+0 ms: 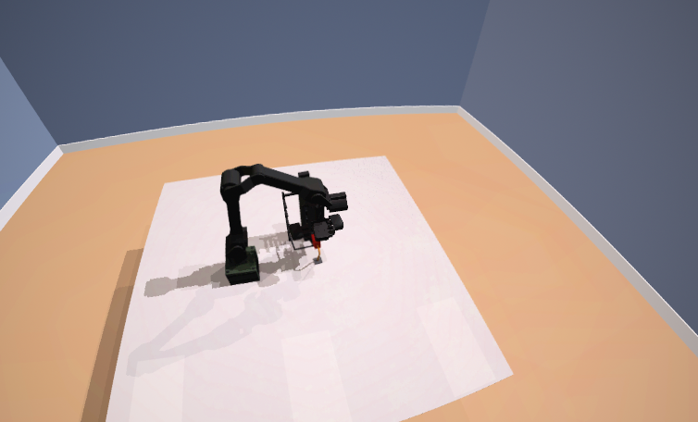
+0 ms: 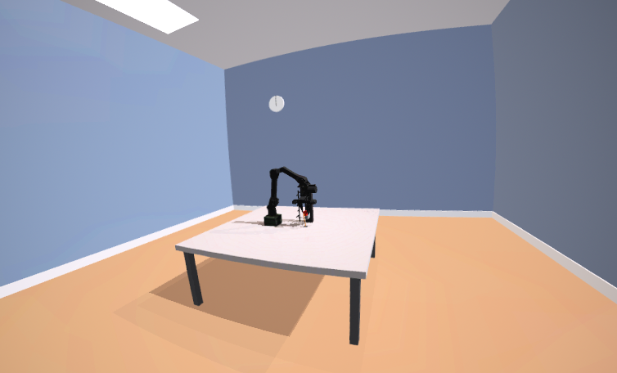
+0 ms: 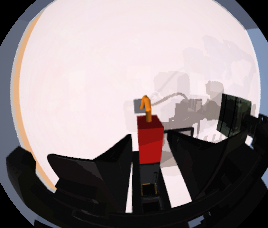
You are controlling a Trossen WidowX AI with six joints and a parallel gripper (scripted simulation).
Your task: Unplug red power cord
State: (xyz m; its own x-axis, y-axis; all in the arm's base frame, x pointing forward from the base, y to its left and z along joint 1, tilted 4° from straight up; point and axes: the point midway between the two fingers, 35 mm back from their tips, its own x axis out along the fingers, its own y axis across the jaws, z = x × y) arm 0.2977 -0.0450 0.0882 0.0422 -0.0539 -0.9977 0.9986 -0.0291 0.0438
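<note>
My gripper tip is now 3 cm to the right of the red plug.
</note>
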